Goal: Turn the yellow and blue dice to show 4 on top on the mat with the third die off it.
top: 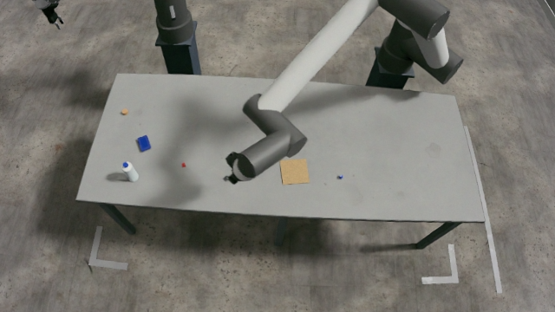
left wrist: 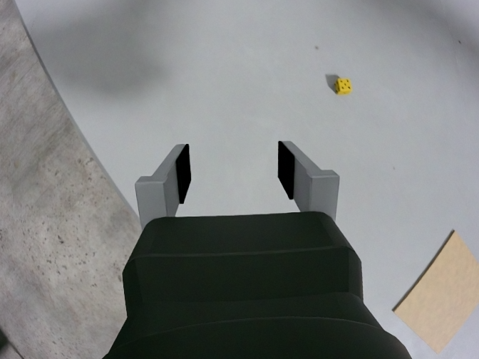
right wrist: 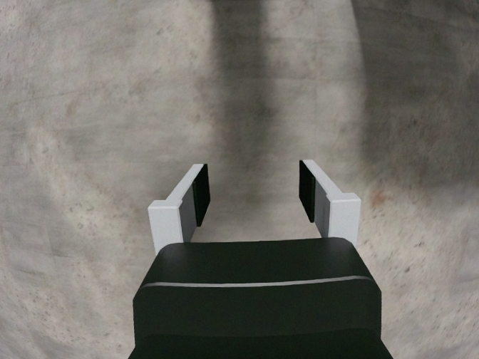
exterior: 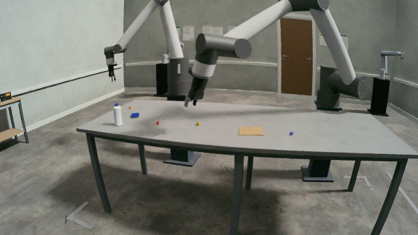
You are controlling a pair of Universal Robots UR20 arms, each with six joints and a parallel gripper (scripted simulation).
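Note:
Now: the red die 10 cm behind my left hand, 28 cm to the right of it and 17 cm below it. Round my left hand: yellow die 17 cm behind, 2 cm to the right, 17 cm below; white bottle 1 cm ahead, 53 cm to the right, 11 cm below; tan mat 16 cm behind, 31 cm to the left, 18 cm below.

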